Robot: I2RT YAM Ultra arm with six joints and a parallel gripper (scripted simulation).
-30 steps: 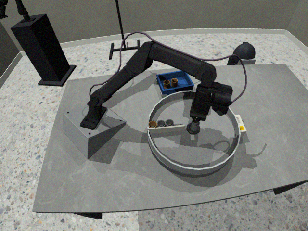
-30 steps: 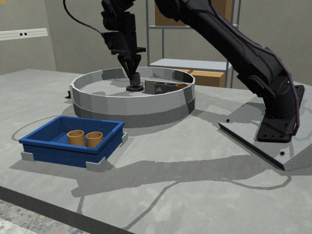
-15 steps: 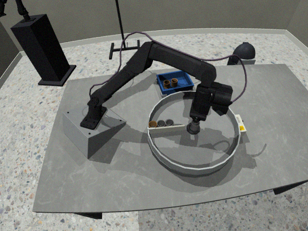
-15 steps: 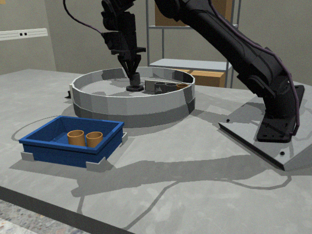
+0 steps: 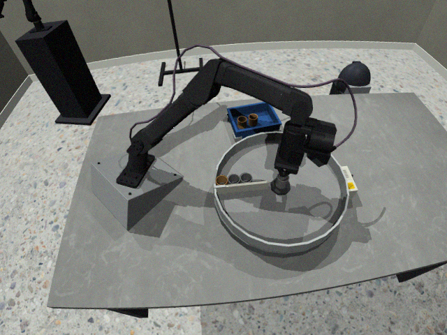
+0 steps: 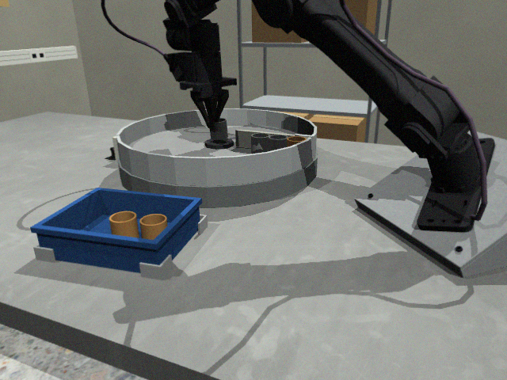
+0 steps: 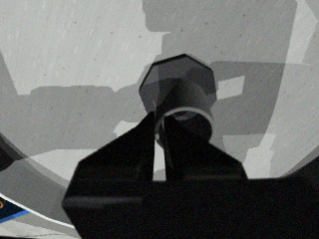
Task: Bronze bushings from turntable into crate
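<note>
My gripper is now 2 cm to the left of the turntable and 5 cm above it. Round my hand: blue crate (12 cm behind, 31 cm to the left, 8 cm below).
</note>
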